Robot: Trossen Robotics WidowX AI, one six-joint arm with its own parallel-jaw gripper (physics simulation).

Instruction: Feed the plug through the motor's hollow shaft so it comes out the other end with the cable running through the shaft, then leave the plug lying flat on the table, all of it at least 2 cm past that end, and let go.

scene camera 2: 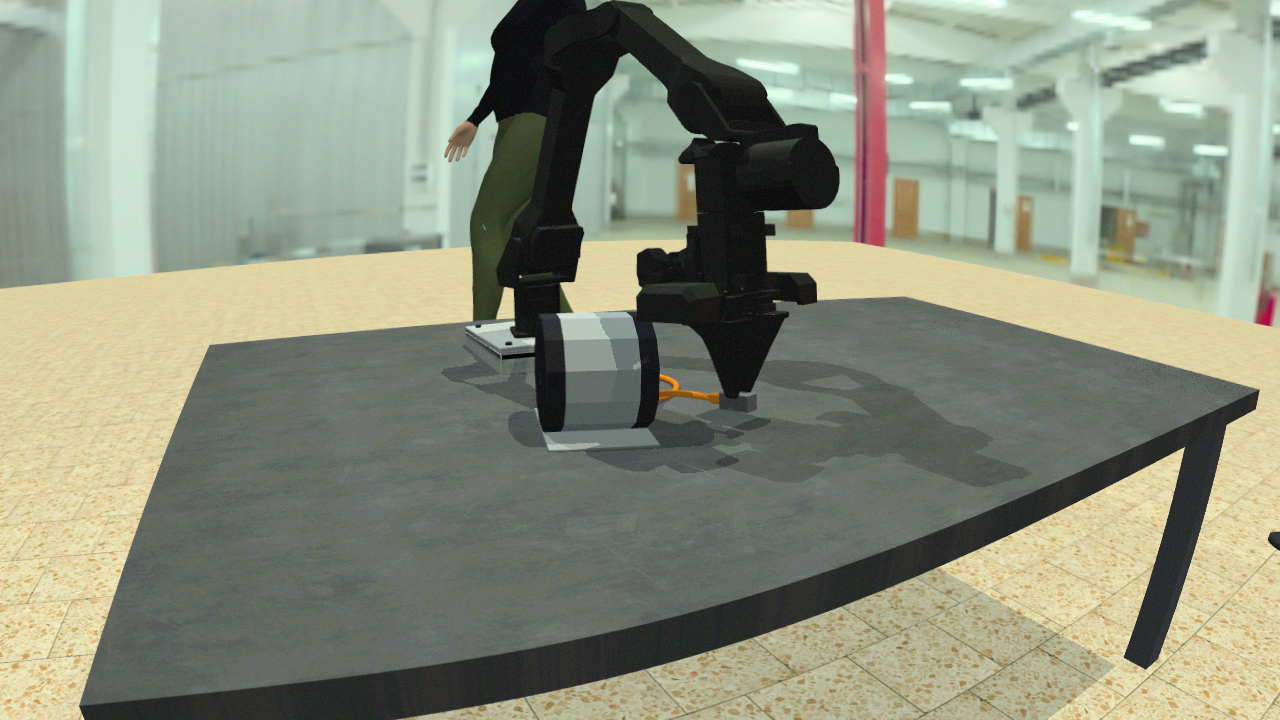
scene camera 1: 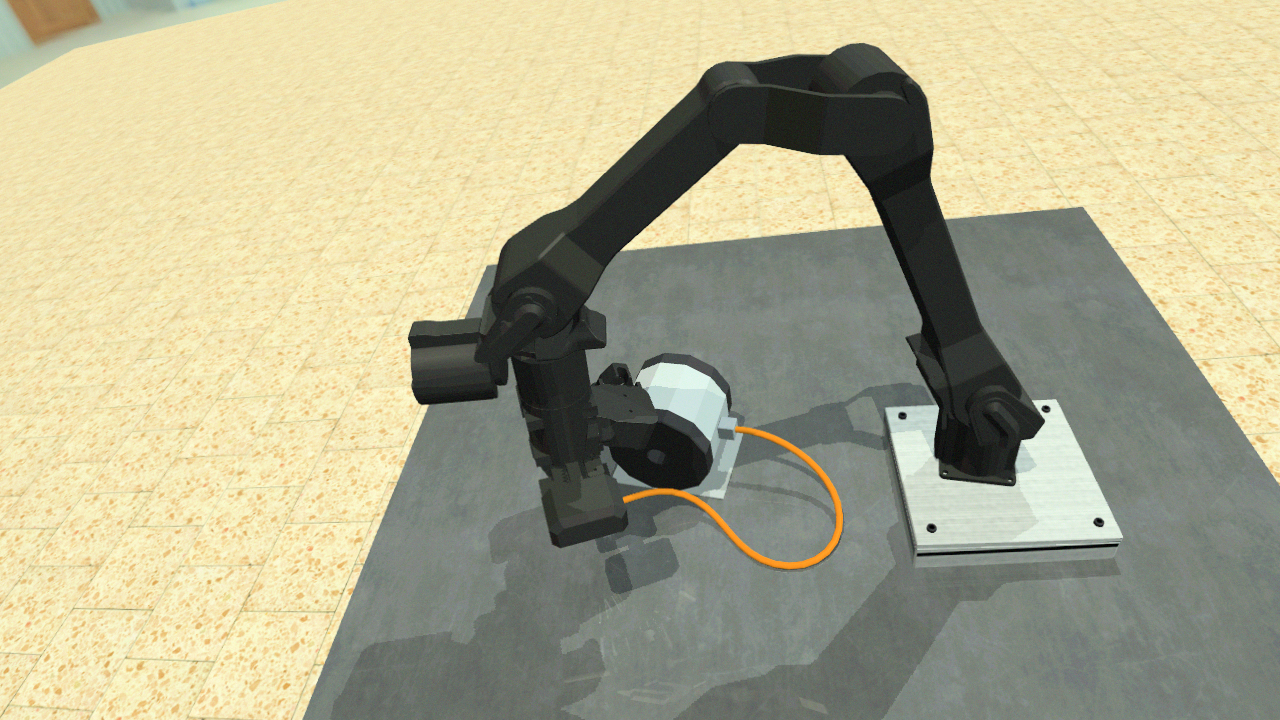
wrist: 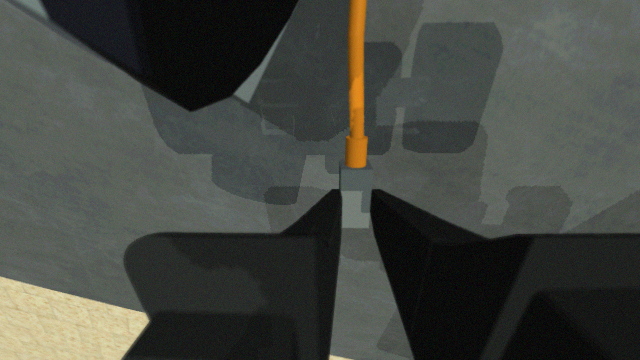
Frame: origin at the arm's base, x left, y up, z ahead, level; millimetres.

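Where they show: gripper, fingertip midpoint: (scene camera 2: 738,396) (wrist: 354,198); arm's base at its link origin: (scene camera 1: 975,456).
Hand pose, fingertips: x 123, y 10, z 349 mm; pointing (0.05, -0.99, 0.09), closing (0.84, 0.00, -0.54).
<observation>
Things, the pixels of their top centre, and the offset from my fingertips. "spot": a spot on its surface instead. Level surfaces: height alone.
- motor at its top centre: (scene camera 2: 593,314) (scene camera 1: 666,385) dz -65, dx -112, dy +61 mm
- small dark bore at a spot on its surface: (scene camera 1: 656,456) spot: dz -56, dx -73, dy +2 mm
- black cap at a spot on its surface: (wrist: 200,50) spot: dz -29, dx -66, dy +33 mm
- grey plug at its top centre: (wrist: 355,203) (scene camera 2: 738,391) dz +0, dx +0, dy +4 mm
- thin pale plate at its top centre: (scene camera 2: 593,425) (scene camera 1: 678,454) dz -62, dx -112, dy -39 mm
- dark table at its surface level: dy -41 mm
The motor (scene camera 1: 684,394) (scene camera 2: 586,371) is a pale drum with black end caps, lying on its side; a small dark bore (scene camera 1: 656,456) shows in one cap. In the wrist view part of a black cap (wrist: 200,50) shows at upper left. The orange cable (scene camera 1: 839,514) (scene camera 2: 689,394) (wrist: 356,75) leaves the motor's side, loops outside it and runs to the grey plug (scene camera 2: 742,403) (wrist: 355,207). My gripper (scene camera 2: 738,395) (wrist: 354,198) is shut on the plug, low over the table, beside and apart from the bored end. In scene camera 1 the plug and fingertips are hidden behind the gripper housing.
The motor stands on a thin pale plate (scene camera 1: 716,488) (scene camera 2: 599,440) on the dark table (scene camera 1: 1056,286) (scene camera 2: 358,555) (wrist: 75,210). The arm's silver base plate (scene camera 1: 1002,523) (scene camera 2: 492,338) is bolted down on the far side of the cable loop. A person (scene camera 2: 505,188) stands behind the table.
</observation>
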